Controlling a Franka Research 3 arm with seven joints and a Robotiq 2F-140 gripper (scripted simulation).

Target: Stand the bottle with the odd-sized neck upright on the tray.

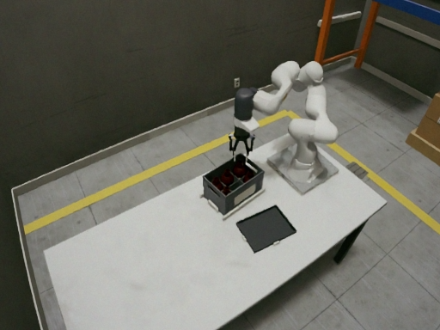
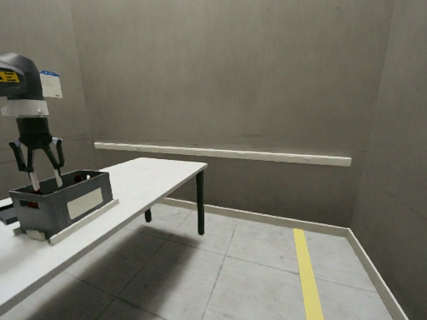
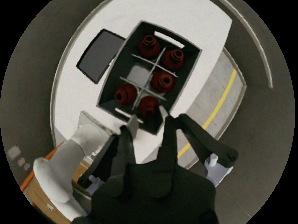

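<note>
The dark grey crate is 13 cm below my hand, 8 cm ahead of it and 5 cm to the left of it. Round my hand: flat black tray (34 cm to the left, 20 cm below, 8 cm ahead).
</note>
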